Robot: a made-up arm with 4 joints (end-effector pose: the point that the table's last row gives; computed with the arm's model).
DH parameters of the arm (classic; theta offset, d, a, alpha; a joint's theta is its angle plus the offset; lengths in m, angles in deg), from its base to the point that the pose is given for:
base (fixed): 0 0 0 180
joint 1: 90 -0.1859 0.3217 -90
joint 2: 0 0.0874 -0.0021 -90
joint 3: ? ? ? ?
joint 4: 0 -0.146 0.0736 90
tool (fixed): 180 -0.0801 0 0
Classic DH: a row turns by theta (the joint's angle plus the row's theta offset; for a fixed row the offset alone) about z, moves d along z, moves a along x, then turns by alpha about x.
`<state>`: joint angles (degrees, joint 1 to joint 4).
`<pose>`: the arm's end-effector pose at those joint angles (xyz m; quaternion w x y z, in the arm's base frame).
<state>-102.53 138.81 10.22 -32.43</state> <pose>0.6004 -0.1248 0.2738 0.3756 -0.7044 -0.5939 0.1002</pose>
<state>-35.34 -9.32 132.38 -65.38</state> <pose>0.2022 -0.4602 -0.0050 0.1226 -0.4899 0.0064 0.8631</pose>
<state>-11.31 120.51 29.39 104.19</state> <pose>0.0155 -0.6232 0.1742 0.3934 -0.3906 -0.2832 0.7826</pose>
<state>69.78 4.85 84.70 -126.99</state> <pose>-0.4283 0.0958 0.1023 0.4052 -0.1203 0.9049 0.0495</pose>
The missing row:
joint 3: -90 -0.1943 0.036 -90
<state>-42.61 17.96 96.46 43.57</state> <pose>0.1438 -0.4941 -0.0875 0.3469 0.2142 -0.0625 0.9110</pose>
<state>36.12 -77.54 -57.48 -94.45</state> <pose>-0.1205 -0.1253 0.3305 0.2773 0.8351 0.4706 0.0657</pose>
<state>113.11 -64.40 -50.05 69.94</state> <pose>-0.0339 -0.0220 0.1370 0.0582 0.1076 0.2994 0.9463</pose>
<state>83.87 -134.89 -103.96 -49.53</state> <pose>-0.2516 -0.1167 0.3962 0.0913 -0.9860 -0.1353 -0.0334</pose>
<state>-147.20 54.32 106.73 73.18</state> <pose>0.5034 0.3514 0.0353 0.5237 -0.0799 -0.1922 -0.8261</pose>
